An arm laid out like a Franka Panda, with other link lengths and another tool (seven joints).
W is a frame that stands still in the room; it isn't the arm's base.
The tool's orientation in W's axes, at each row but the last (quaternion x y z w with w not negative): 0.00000, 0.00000, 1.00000, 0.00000; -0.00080, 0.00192, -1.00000, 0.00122; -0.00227, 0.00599, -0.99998, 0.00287; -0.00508, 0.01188, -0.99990, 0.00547; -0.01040, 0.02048, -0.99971, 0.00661; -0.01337, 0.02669, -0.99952, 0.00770; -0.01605, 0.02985, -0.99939, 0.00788; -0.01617, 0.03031, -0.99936, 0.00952; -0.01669, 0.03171, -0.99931, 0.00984; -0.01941, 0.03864, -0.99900, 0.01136; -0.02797, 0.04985, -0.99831, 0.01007; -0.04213, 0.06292, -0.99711, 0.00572; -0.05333, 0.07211, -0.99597, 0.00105
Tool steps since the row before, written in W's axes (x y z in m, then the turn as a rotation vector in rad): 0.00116, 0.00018, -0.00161, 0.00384, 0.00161, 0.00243; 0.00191, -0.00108, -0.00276, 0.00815, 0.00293, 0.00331; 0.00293, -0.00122, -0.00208, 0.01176, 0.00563, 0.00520; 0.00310, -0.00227, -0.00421, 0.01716, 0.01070, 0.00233; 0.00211, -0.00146, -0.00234, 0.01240, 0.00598, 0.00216; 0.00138, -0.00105, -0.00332, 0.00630, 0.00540, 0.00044; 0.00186, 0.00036, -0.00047, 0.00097, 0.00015, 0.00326; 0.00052, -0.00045, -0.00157, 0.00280, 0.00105, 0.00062; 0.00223, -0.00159, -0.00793, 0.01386, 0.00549, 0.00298; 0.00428, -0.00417, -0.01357, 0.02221, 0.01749, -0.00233; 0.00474, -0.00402, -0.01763, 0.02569, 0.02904, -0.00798; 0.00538, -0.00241, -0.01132, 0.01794, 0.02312, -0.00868; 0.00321, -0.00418, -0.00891, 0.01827, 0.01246, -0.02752
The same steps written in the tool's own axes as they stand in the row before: -0.00116, -0.00018, -0.00161, -0.00384, -0.00161, 0.00243; -0.00191, 0.00110, -0.00275, -0.00815, -0.00292, 0.00331; -0.00293, 0.00126, -0.00205, -0.01177, -0.00562, 0.00519; -0.00312, 0.00240, -0.00412, -0.01725, -0.01057, 0.00225; -0.00214, 0.00158, -0.00223, -0.01243, -0.00590, 0.00217; -0.00145, 0.00125, -0.00322, -0.00637, -0.00532, 0.00032; -0.00188, -0.00030, -0.00043, -0.00087, -0.00033, 0.00328; -0.00056, 0.00055, -0.00152, -0.00280, -0.00104, 0.00065; -0.00245, 0.00213, -0.00773, -0.01387, -0.00541, 0.00310; -0.00469, 0.00530, -0.01303, -0.02270, -0.01678, -0.00278; -0.00561, 0.00585, -0.01685, -0.02675, -0.02765, -0.00934; -0.00626, 0.00385, -0.01043, -0.01898, -0.02173, -0.00995; -0.00410, 0.00540, -0.00783, -0.02121, -0.00848, -0.02692
